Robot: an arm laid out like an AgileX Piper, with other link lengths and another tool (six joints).
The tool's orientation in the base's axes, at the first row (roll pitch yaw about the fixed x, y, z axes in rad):
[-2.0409, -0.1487, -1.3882]
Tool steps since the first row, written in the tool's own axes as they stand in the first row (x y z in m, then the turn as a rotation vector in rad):
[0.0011, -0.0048, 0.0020, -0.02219, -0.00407, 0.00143]
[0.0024, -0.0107, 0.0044, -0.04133, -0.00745, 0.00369]
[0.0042, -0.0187, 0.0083, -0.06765, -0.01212, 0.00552]
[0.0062, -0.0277, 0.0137, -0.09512, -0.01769, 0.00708]
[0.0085, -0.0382, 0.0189, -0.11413, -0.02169, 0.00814]
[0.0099, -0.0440, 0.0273, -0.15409, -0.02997, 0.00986]
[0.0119, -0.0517, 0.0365, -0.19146, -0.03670, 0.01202]
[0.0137, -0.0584, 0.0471, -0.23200, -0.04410, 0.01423]
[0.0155, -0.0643, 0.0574, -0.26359, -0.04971, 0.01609]
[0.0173, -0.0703, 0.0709, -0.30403, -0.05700, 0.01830]
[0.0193, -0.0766, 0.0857, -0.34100, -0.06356, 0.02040]
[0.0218, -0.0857, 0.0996, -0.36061, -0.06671, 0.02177]
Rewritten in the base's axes. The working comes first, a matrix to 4 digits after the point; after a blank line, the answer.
The tool's axes in the first row as the columns of a matrix, in the base's axes (used below as rounded here):
[0.1796, -0.4215, 0.8889]
[-0.9725, -0.2121, 0.0959]
[0.1482, -0.8817, -0.4480]

[0.0040, 0.0001, 0.0035, -0.00100, 0.02258, -0.00034]
[0.0089, 0.0004, 0.0078, -0.00100, 0.04213, -0.00121]
[0.0160, 0.0007, 0.0134, -0.00213, 0.06889, -0.00181]
[0.0250, 0.0012, 0.0192, -0.00333, 0.09694, -0.00167]
[0.0344, 0.0016, 0.0265, -0.00412, 0.11637, -0.00144]
[0.0446, 0.0023, 0.0280, -0.00628, 0.15715, -0.00083]
[0.0564, 0.0029, 0.0310, -0.00823, 0.19513, -0.00140]
[0.0689, 0.0036, 0.0324, -0.01043, 0.23634, -0.00187]
[0.0809, 0.0041, 0.0333, -0.01209, 0.26843, -0.00244]
[0.0958, 0.0049, 0.0328, -0.01431, 0.30951, -0.00300]
[0.1119, 0.0057, 0.0320, -0.01632, 0.34706, -0.00363]
[0.1286, 0.0065, 0.0342, -0.01730, 0.36693, -0.00438]

